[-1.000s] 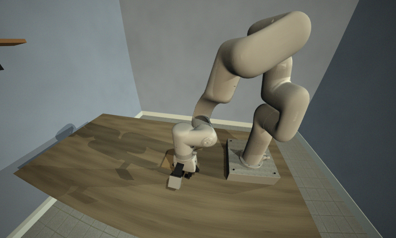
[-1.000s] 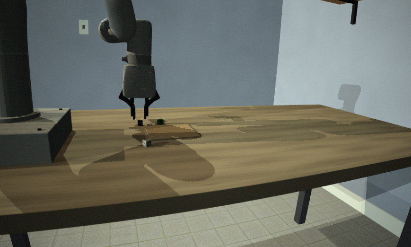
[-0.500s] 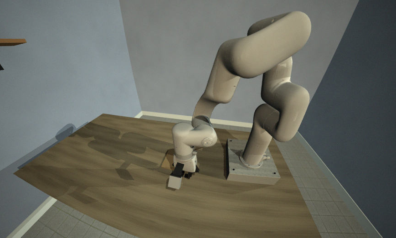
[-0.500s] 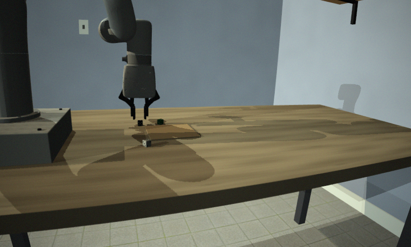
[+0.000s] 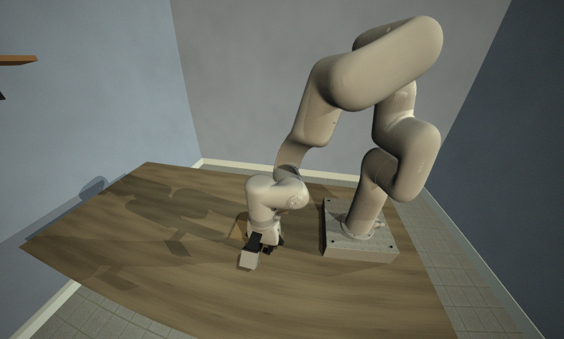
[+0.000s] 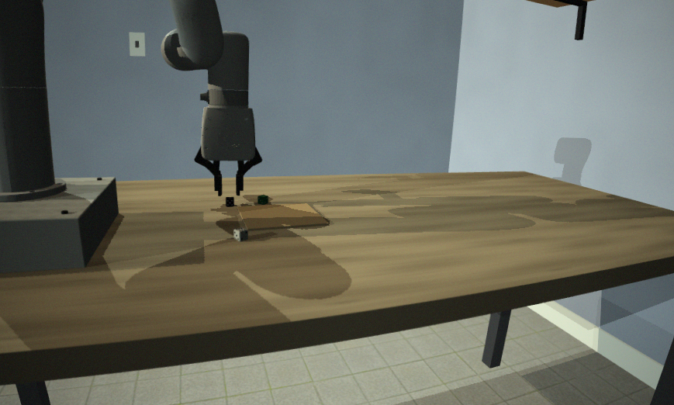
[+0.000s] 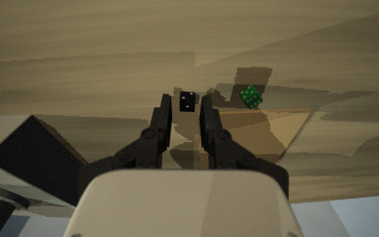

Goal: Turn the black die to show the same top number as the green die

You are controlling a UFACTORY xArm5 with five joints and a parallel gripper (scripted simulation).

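Right now my hand is 30 mm above the black die. Also, from my hand: green die 70 mm ahead, 10 mm to the right, 30 mm below; white die 20 mm behind, 200 mm to the right, 30 mm below; tan mat 70 mm ahead, 100 mm to the right, 40 mm below.
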